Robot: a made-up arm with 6 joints. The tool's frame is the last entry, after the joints.
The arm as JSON. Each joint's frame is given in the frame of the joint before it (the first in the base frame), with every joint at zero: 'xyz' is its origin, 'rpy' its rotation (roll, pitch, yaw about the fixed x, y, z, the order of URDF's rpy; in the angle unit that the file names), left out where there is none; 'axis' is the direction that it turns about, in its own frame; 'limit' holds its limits. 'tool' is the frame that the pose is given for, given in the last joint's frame.
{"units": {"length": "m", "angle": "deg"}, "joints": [
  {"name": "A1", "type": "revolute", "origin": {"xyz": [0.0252, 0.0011, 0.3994]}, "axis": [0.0, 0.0, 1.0], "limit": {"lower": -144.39, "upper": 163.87}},
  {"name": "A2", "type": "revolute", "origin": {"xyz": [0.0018, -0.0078, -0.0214]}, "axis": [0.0, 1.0, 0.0], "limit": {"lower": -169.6, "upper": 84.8}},
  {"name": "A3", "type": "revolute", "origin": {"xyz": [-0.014, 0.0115, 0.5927]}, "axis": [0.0, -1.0, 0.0], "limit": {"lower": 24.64, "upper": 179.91}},
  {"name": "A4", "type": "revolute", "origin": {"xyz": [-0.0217, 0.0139, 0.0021]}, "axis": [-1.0, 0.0, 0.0], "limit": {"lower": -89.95, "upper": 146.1}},
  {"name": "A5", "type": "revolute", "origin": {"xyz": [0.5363, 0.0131, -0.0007]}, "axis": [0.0, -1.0, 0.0], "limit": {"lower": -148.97, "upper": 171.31}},
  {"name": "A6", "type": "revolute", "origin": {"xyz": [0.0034, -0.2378, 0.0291]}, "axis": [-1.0, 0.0, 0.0], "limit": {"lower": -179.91, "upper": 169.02}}
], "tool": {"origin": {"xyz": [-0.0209, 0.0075, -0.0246], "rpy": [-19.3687, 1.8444, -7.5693]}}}
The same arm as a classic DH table. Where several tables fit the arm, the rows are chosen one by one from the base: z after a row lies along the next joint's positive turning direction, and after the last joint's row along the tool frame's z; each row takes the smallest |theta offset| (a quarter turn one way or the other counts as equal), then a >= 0, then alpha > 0; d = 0 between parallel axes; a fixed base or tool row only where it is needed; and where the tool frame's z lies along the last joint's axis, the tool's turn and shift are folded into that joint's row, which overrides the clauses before.
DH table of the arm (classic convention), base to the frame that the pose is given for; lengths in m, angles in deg. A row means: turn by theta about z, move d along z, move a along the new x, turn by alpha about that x. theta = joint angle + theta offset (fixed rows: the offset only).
base (fixed): theta0 2.50; d 0.0000; a 0.0252; alpha 0.00
A1: theta0 -2.50; d 0.3780; a 0.0018; alpha -90.00
A2: theta0 88.65; d 0.0000; a -0.5929; alpha 180.00
A3: theta0 -1.35; d -0.0176; a -0.0021; alpha 90.00
A4: theta0 0.00; d -0.5146; a 0.0007; alpha -90.00
A5: theta0 0.00; d 0.2247; a -0.0291; alpha 90.00
A6: theta0 -71.00; d 0.0160; a 0.0151; alpha 94.23
tool (fixed): theta0 -96.55; d -0.0209; a 0.0000; alpha 0.00
Joint limits (deg, base to tool): -144.39..163.87 -169.60..84.80 24.64..179.91 -89.95..146.10 -148.97..171.31 -179.91..169.02

